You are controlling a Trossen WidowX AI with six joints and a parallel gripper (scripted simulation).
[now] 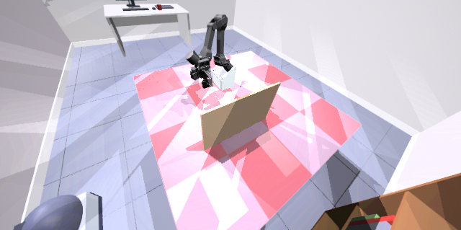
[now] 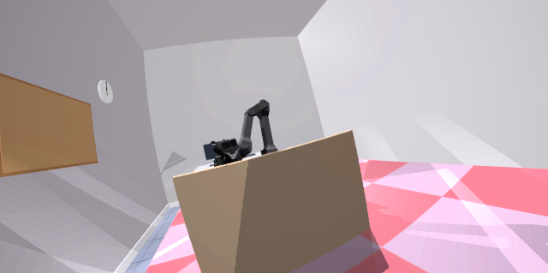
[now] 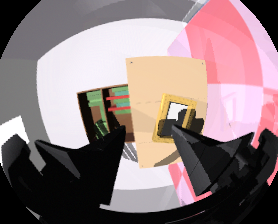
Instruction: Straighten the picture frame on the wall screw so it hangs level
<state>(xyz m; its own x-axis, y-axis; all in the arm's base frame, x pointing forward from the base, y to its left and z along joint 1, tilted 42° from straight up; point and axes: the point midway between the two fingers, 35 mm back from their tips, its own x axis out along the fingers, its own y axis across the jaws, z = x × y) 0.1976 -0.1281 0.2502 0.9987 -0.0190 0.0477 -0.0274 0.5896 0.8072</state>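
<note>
Now: the picture frame 190 mm ahead of my gripper tip, 80 mm to the left of it and 110 mm below it. The rest, counted from my gripper tip: wall panel: 200 mm ahead, 80 mm to the left, 120 mm below.
</note>
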